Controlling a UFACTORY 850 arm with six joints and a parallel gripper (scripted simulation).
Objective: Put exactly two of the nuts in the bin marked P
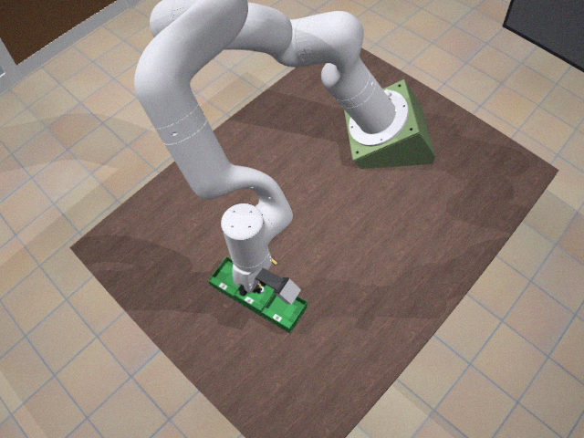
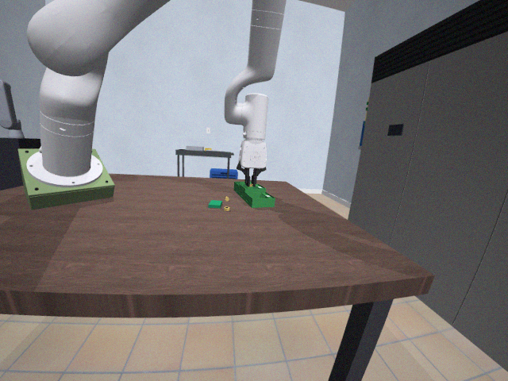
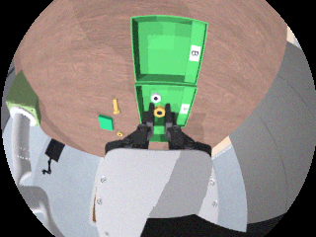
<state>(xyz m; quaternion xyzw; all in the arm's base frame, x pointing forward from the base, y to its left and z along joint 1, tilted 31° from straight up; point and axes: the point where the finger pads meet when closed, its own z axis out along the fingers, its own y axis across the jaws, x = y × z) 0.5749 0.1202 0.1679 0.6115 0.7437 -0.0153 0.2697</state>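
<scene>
Right now the green three-compartment bin is 5 cm below my hand and 1 cm ahead of it. The rest, counted from my hand: grey nut 6 cm below, 1 cm behind; then green block 14 cm behind, 10 cm to the right, 6 cm below; then yellow bolt 9 cm behind, 6 cm below, 4 cm to the right.
</scene>
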